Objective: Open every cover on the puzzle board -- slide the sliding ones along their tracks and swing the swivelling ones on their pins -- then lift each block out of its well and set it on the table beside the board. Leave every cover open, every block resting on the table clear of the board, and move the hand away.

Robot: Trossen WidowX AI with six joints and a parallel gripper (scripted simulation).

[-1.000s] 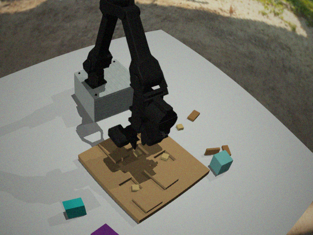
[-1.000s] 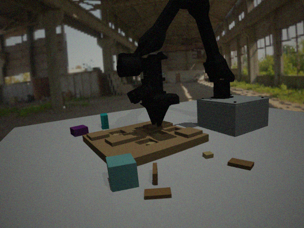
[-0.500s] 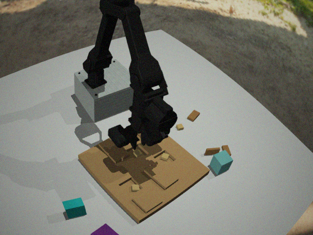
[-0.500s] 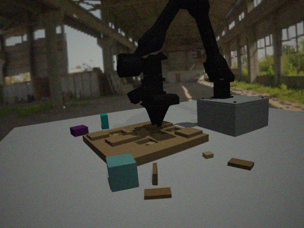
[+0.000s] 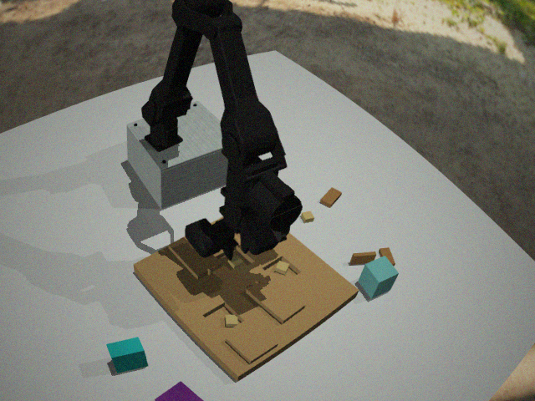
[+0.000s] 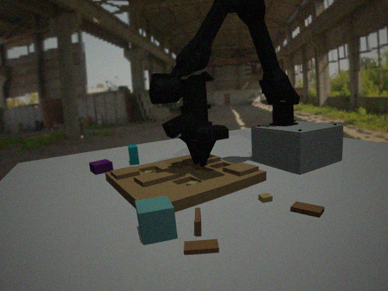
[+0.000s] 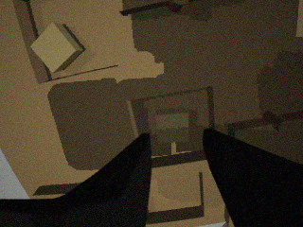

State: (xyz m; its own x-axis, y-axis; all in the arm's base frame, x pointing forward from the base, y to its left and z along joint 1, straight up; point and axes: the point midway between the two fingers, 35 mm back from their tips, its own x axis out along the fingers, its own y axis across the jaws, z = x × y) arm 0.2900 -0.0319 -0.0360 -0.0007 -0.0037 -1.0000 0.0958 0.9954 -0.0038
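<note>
The tan puzzle board is 5 cm ahead of my gripper tip, 1 cm to the right of it and 1 cm below it. Round my gripper tip: teal block 30 cm to the right, 7 cm ahead, 1 cm below; then brown slab 29 cm to the left, 3 cm below, 3 cm behind; then teal cube 20 cm ahead, 18 cm to the left, 1 cm below.
</note>
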